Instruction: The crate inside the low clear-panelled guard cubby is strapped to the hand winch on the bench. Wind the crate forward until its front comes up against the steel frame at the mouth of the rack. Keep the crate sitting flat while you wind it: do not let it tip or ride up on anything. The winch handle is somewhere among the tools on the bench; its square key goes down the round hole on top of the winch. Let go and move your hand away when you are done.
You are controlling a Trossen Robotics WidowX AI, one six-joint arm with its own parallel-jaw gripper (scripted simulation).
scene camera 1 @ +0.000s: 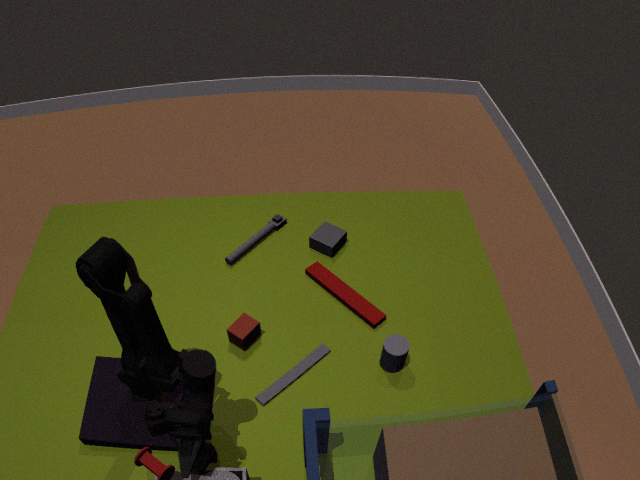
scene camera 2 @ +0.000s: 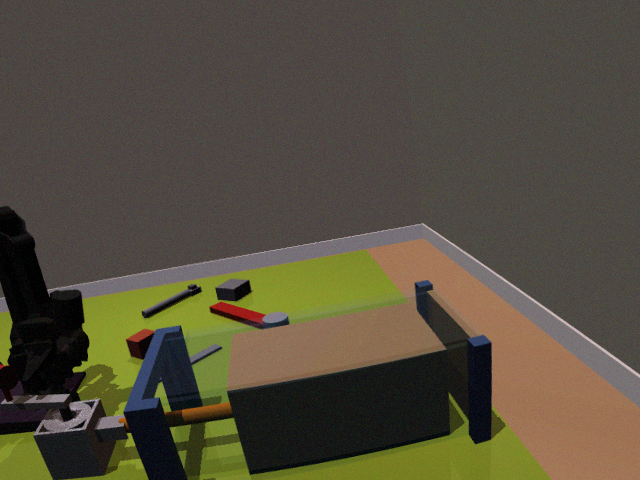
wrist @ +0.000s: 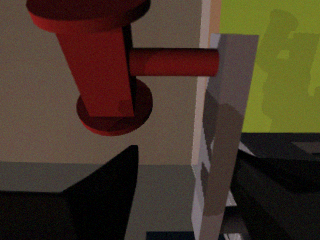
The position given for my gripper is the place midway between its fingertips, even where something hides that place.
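Observation:
Grey block (scene camera 1: pixel 327 239) in sight; out of frame in the wrist view. Flat grey strip (scene camera 1: pixel 299 369) in sight; in the wrist view, out of frame. Red bar (scene camera 1: pixel 353 300) visible. My gripper (scene camera 2: pixel 30 395) visible. Wrist view also shows the gripper (wrist: pixel 180 152).

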